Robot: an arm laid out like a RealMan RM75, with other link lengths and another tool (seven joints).
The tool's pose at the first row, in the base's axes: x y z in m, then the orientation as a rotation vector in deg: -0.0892 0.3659 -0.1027 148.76 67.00 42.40
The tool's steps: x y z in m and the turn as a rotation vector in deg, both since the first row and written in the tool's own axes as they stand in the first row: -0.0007 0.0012 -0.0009 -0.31 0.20 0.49; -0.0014 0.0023 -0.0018 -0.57 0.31 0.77; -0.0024 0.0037 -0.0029 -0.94 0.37 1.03; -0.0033 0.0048 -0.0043 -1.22 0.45 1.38; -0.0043 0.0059 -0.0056 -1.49 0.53 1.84; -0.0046 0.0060 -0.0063 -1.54 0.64 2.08; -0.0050 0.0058 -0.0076 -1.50 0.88 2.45; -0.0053 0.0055 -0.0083 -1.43 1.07 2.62; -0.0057 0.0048 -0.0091 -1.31 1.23 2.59; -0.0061 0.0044 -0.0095 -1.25 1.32 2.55; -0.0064 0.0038 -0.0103 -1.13 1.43 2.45; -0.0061 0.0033 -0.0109 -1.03 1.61 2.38; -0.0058 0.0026 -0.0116 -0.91 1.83 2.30; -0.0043 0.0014 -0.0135 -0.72 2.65 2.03
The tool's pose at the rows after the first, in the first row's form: -0.0893 0.3646 -0.1017 148.87 66.25 42.90; -0.0894 0.3633 -0.1008 148.87 65.77 43.21; -0.0897 0.3616 -0.0997 148.76 65.22 43.49; -0.0902 0.3601 -0.0984 148.79 64.63 43.77; -0.0907 0.3586 -0.0973 148.91 63.92 44.08; -0.0912 0.3583 -0.0967 149.04 63.62 44.30; -0.0922 0.3581 -0.0958 149.33 63.26 44.69; -0.0929 0.3581 -0.0955 149.50 63.15 44.95; -0.0940 0.3582 -0.0952 149.56 63.31 45.12; -0.0947 0.3582 -0.0951 149.57 63.42 45.22; -0.0957 0.3584 -0.0948 149.59 63.65 45.31; -0.0961 0.3589 -0.0944 149.60 63.85 45.50; -0.0968 0.3596 -0.0939 149.62 64.09 45.75; -0.0977 0.3615 -0.0922 149.50 64.77 46.76
